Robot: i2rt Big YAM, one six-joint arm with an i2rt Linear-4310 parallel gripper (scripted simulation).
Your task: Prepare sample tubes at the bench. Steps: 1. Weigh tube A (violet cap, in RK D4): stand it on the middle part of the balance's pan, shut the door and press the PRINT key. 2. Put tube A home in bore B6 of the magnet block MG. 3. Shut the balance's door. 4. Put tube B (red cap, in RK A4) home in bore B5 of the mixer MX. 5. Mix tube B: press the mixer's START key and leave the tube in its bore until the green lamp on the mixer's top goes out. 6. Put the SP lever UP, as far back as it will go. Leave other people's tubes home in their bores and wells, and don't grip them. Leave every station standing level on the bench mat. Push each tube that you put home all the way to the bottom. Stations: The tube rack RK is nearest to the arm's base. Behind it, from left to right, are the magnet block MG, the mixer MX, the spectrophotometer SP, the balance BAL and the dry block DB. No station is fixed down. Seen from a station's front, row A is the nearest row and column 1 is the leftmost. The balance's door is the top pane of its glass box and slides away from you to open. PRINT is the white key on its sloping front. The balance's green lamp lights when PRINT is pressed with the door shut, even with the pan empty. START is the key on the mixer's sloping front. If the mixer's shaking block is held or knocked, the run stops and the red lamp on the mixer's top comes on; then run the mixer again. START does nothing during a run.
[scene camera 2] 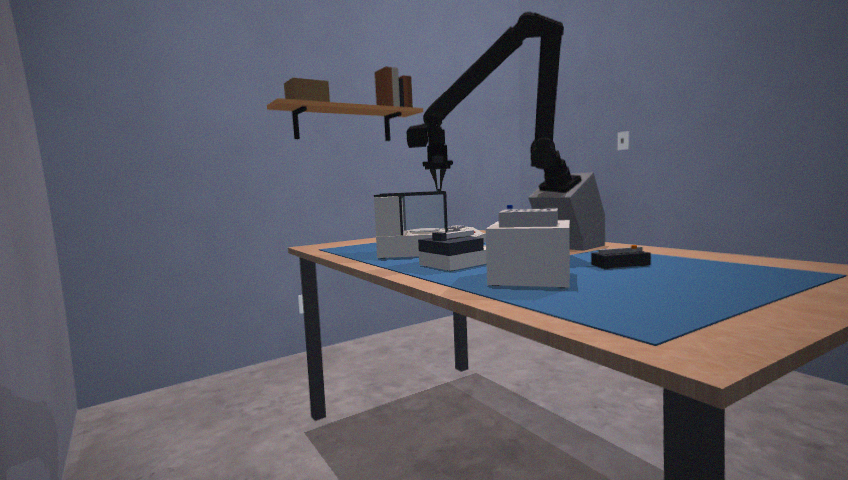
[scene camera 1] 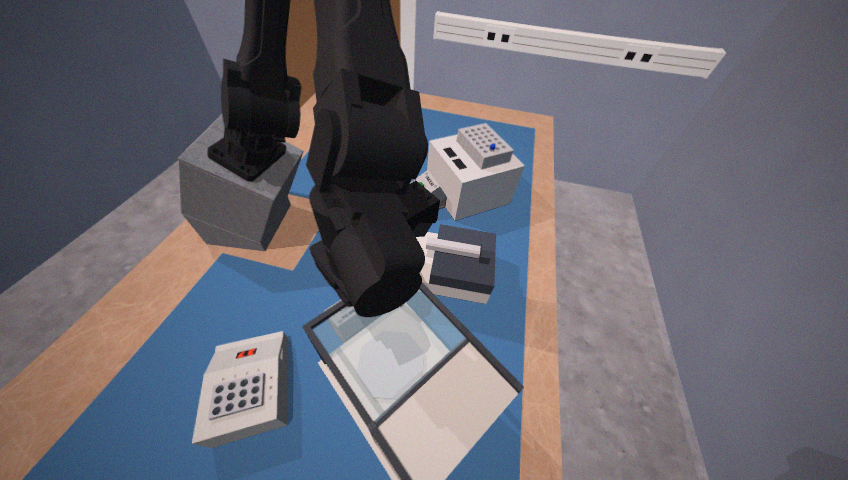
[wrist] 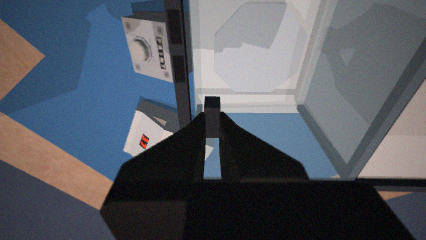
mixer: scene camera 2 526, 247; scene camera 1 462, 172; not seen in the wrist view (out of frame)
spectrophotometer: scene camera 2 450, 254; scene camera 1 451, 275; not seen in the wrist view (out of frame)
